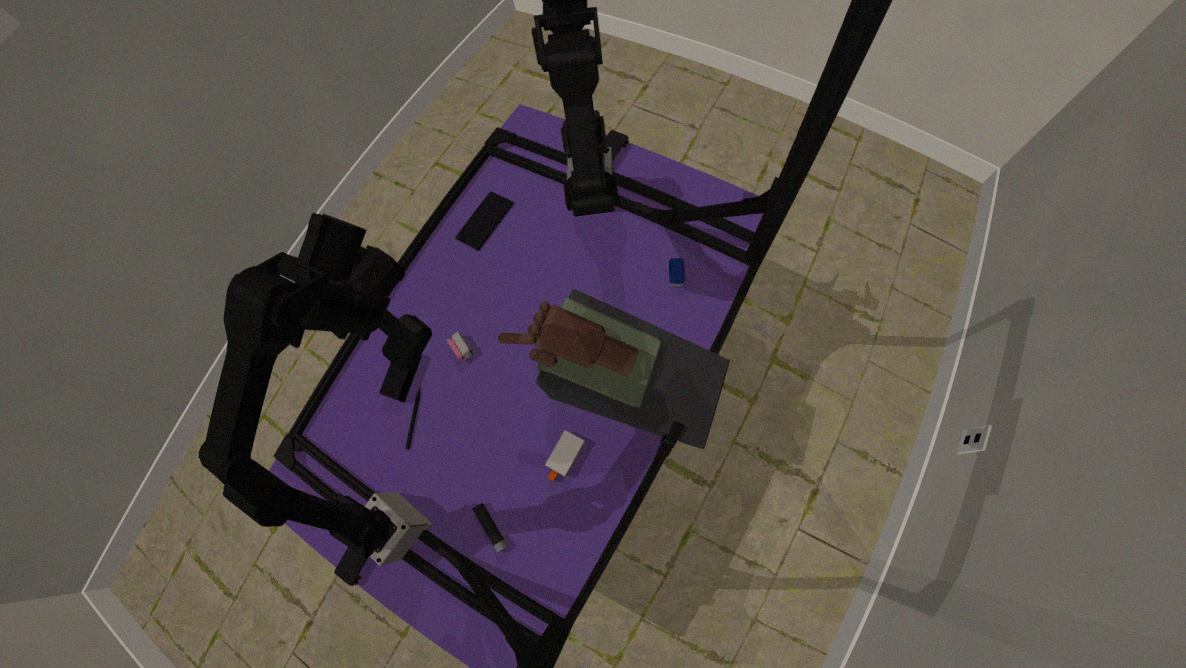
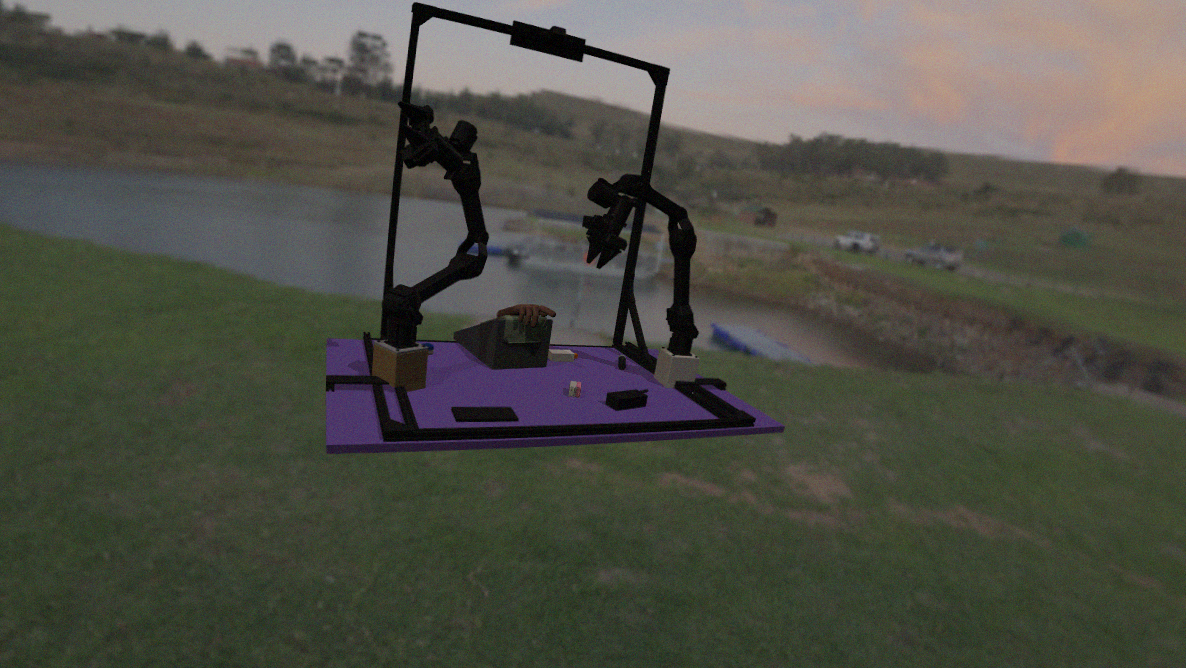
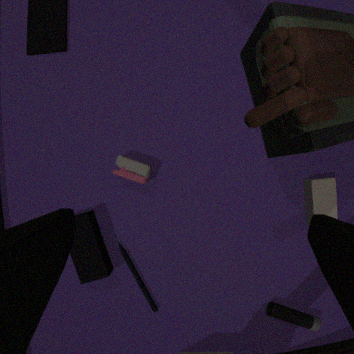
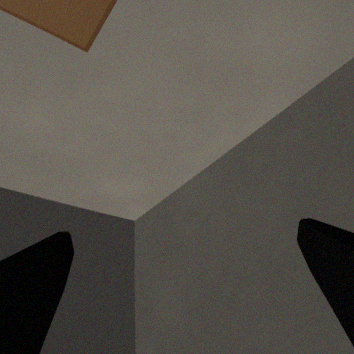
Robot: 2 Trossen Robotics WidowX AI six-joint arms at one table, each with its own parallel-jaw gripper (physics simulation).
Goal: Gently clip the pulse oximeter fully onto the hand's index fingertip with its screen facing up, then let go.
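Places are measured from the left arm's base along level axes (x right, y back, z down), in millimetres.
Pixels of known places: left gripper, fingertip midpoint: (image 1: 408, 317) (image 2: 592, 265) (image 3: 194, 223); right gripper, fingertip midpoint: (image 2: 399, 113) (image 4: 186, 236); left arm's base, origin of the base link: (image 1: 376, 529) (image 2: 679, 352); right arm's base, origin of the base link: (image 2: 401, 344).
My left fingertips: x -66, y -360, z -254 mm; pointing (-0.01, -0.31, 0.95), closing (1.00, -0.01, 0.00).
Observation:
Ahead of a thing's pixels: the offset from my left fingertips to its top centre. "pt": to the spot under its first point.
The pulse oximeter @[dz +328, dx -74, dy -20 mm] (image 1: 458, 346) (image 2: 575, 388) (image 3: 132, 169), with white and pink halves side by side, lies on the purple table, apart from the hand. The brown hand (image 1: 572, 336) (image 2: 527, 313) (image 3: 325, 65) rests on a green pad @[pt dz +261, dx +308, dy -176 mm] (image 1: 647, 381) over a grey wedge. Its index finger (image 1: 516, 338) (image 3: 272, 110) sticks out past the wedge, bare. My left gripper (image 1: 405, 338) (image 2: 594, 262) (image 3: 194, 223) is open and empty, high above the table, pointing down. My right gripper (image 2: 404, 134) (image 4: 186, 236) is open and empty, raised far from the oximeter and facing the walls.
A black box @[dz +324, dx -145, dy +111 mm] (image 1: 394, 385) (image 2: 626, 399) (image 3: 92, 247) and a pen @[dz +351, dx -62, dy +165 mm] (image 1: 412, 419) (image 3: 138, 277) lie near the oximeter. A white box @[dz +332, dx +253, dy +31 mm] (image 1: 566, 452) (image 3: 325, 197), a dark cylinder @[dz +332, dx +220, dy +233 mm] (image 1: 488, 524) (image 3: 291, 315), a flat black slab @[dz +352, dx -246, dy -296 mm] (image 1: 485, 220) (image 3: 47, 25) and a blue object @[dz +327, dx +214, dy -431 mm] (image 1: 676, 271) lie farther off.

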